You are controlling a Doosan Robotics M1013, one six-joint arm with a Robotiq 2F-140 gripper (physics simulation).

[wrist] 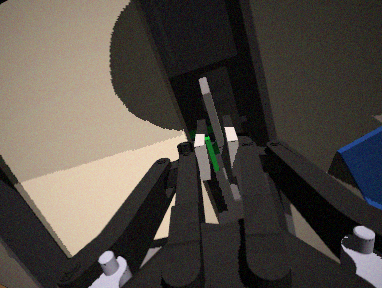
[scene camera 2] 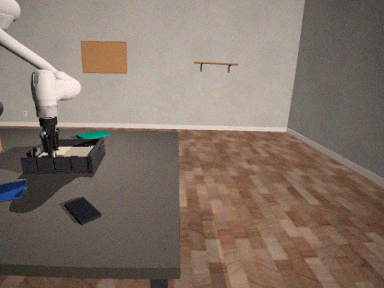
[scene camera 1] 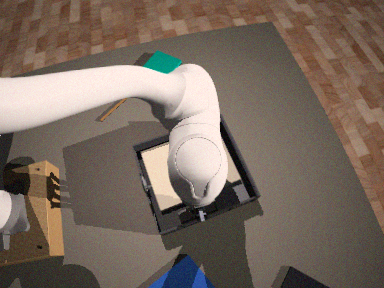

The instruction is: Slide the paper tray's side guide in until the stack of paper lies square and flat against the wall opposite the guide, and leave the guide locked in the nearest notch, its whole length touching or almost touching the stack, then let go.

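Frame: origin at the arm's base, x ahead, y left, z up, level; millimetres.
Where they show: gripper, fingertip midpoint: (wrist: pixel 215 131); arm's base, link origin: (scene camera 1: pixel 4 212).
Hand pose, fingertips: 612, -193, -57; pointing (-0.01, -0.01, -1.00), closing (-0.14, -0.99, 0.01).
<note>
Things, the pixels of their top centre, and the offset from my fingertips, as dx, dy, dz. "*": a spot on its surface instead.
- dark paper tray, top centre: (wrist: pixel 82 161) (scene camera 1: pixel 193 168) (scene camera 2: pixel 66 144) +33, +105, +68
- cream paper stack, top centre: (wrist: pixel 82 147) (scene camera 1: pixel 189 165) (scene camera 2: pixel 69 152) +32, +138, +16
- dark side guide, surface spot: (wrist: pixel 216 192) * -80, +23, -8
- green latch tab, top centre: (wrist: pixel 212 155) -1, +6, +55
- blue open container, surface spot: (wrist: pixel 367 162) * -99, -155, -19
- dark flat block, top centre: (scene camera 2: pixel 82 208) +224, -373, -19
- orange stick, top centre: (scene camera 1: pixel 116 105) -148, +496, -20
- green flat object, top centre: (scene camera 1: pixel 156 69) (scene camera 2: pixel 93 134) +60, +601, -9
The dark paper tray (scene camera 1: pixel 241 162) (scene camera 2: pixel 80 164) stands on the table. The cream paper stack (scene camera 1: pixel 157 172) (scene camera 2: pixel 75 151) (wrist: pixel 55 90) lies in it; the arm hides much of the stack in scene camera 1, so its fit against the far wall cannot be fully judged. The dark side guide (wrist: pixel 216 192) runs beside the stack's edge, with a green latch tab (wrist: pixel 212 154) on it. My gripper (wrist: pixel 215 131) (scene camera 2: pixel 52 154) points down into the tray and is shut on the guide's latch, its pale fingertip pads on either side of the green tab. Fingers cover part of the guide.
A blue open container (scene camera 1: pixel 182 275) (scene camera 2: pixel 12 191) (wrist: pixel 367 162) and a dark flat block (scene camera 1: pixel 302 280) (scene camera 2: pixel 82 210) lie near the tray. A wooden box (scene camera 1: pixel 55 215), an orange stick (scene camera 1: pixel 113 110) and a green flat object (scene camera 1: pixel 162 62) (scene camera 2: pixel 94 135) are also on the table.
</note>
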